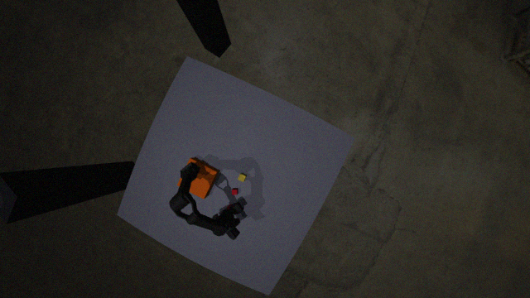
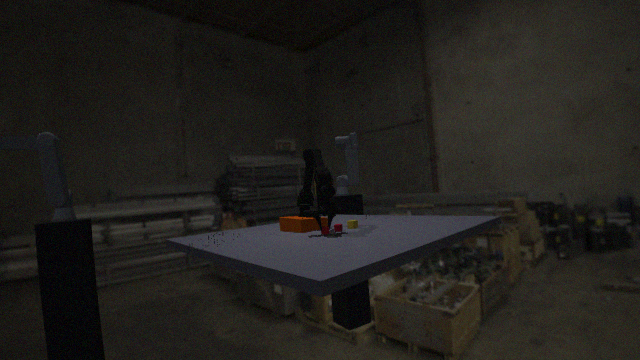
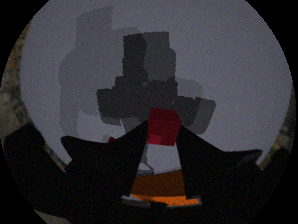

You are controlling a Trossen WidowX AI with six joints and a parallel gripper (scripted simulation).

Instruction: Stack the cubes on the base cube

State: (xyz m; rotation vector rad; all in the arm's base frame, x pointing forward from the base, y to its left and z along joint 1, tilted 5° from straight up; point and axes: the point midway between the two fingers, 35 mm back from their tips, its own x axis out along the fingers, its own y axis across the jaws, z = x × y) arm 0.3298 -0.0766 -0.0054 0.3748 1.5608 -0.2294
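The yellow cube lies 60 mm behind my gripper tip and 210 mm to the left of it.
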